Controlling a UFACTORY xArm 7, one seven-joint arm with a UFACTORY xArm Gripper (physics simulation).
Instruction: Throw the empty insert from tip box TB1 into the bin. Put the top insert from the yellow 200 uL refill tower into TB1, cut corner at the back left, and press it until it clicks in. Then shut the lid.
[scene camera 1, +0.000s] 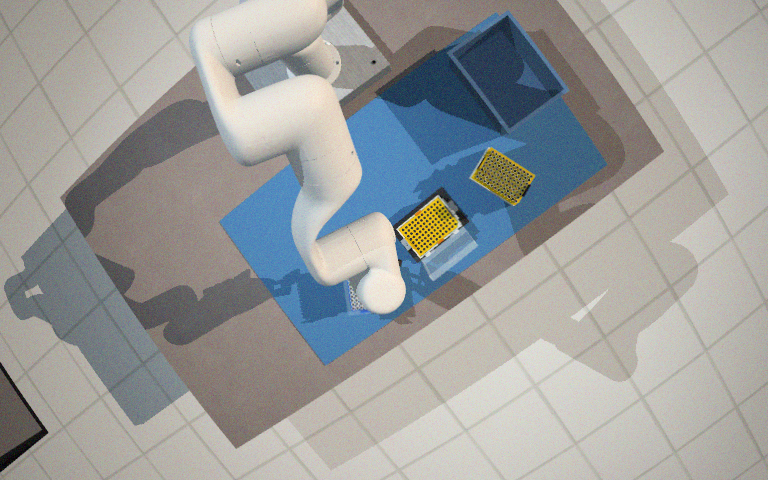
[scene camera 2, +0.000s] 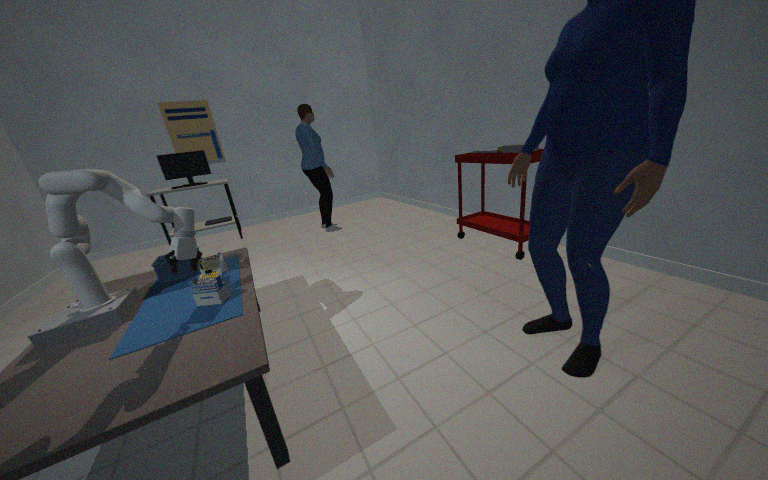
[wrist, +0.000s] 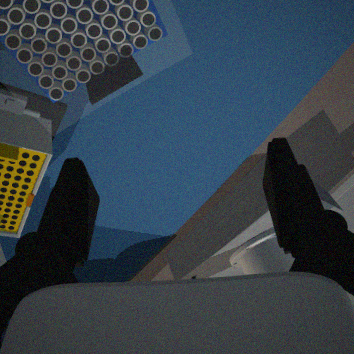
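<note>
TB1, a pale box with a yellow insert (scene camera 1: 428, 226) (wrist: 15, 192), stands mid-mat; the insert's holes look dark and empty. Its clear lid (scene camera 1: 451, 254) is open. The yellow refill tower (scene camera 1: 502, 176) stands right of TB1 in scene camera 1; its yellow top holds grey tips. The blue bin (scene camera 1: 535, 112) (scene camera 2: 164, 273) stands at the mat's far end. My gripper (wrist: 175, 169) (scene camera 2: 184, 264) is open and empty, above the mat beside the blue-edged tower and TB1. The arm hides it in scene camera 1. The cut corners are unclear.
A blue-edged refill tower (scene camera 1: 355, 298) (scene camera 2: 209, 294) (wrist: 85, 45) with grey tips stands near the mat's near end, partly under the arm in scene camera 1. The blue mat (scene camera 1: 322, 339) lies on the brown table (scene camera 1: 237, 407). Two people (scene camera 2: 311, 147) (scene camera 2: 600, 113) stand beyond the table.
</note>
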